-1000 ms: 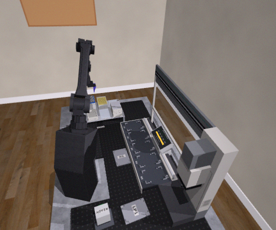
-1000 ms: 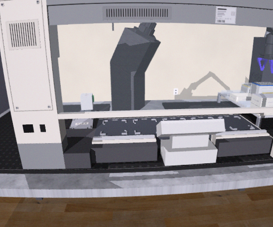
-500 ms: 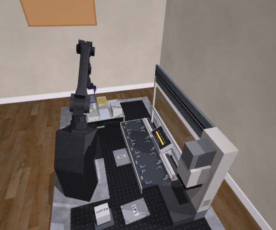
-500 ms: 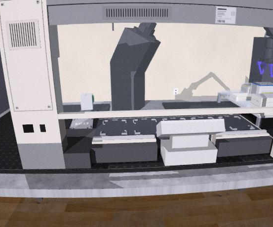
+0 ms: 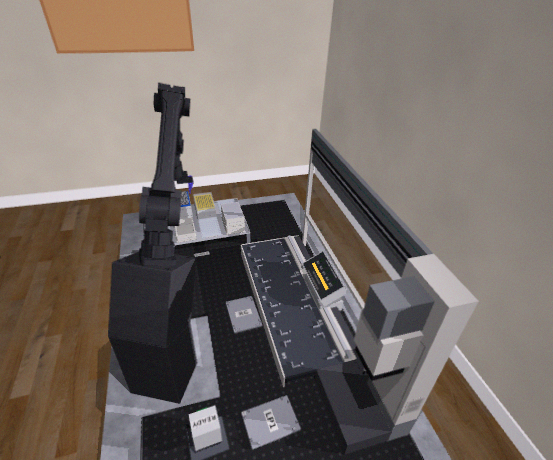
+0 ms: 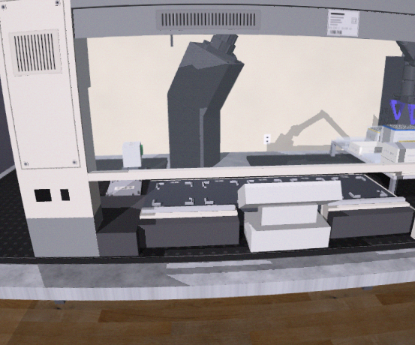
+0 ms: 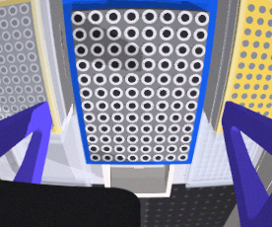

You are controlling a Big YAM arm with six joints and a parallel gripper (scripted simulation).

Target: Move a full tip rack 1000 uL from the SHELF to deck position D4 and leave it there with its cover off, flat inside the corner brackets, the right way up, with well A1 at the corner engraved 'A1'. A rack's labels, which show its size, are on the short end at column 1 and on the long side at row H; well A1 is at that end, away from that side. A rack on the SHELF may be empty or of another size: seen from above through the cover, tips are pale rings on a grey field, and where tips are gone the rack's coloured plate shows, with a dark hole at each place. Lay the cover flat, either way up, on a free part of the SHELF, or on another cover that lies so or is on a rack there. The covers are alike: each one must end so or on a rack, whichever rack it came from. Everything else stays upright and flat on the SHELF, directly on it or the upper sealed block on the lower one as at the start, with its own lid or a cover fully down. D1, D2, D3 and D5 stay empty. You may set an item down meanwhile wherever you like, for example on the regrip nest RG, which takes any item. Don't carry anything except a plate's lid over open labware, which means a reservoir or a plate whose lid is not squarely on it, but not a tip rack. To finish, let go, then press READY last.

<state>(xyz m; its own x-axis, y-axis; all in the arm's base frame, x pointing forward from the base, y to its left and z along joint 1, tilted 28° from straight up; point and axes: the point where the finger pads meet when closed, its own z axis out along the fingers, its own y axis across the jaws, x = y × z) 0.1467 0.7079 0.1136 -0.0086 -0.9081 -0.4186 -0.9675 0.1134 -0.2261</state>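
Right now my hand is 60 mm above the tip rack, 10 mm to the left of it and 10 mm short of it. From my hand the other things lie so: stacked block (220 mm ahead, 140 mm to the right, 60 mm below); then shelf (130 mm below, 70 mm to the right, 60 mm ahead); then white tray (140 mm to the right, 110 mm below).
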